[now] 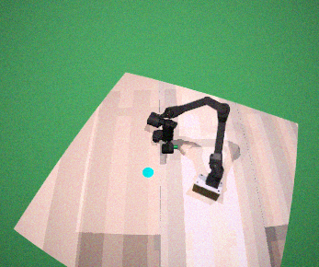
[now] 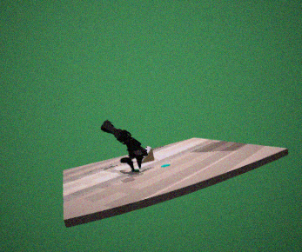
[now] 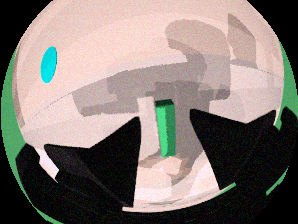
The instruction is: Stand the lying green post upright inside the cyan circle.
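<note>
The green post lies 2 cm behind my gripper tip, 1 cm to the right of it and 1 cm below it. From my gripper tip the other things lie so: cyan circle (3 cm ahead, 19 cm to the left, 1 cm below).
</note>
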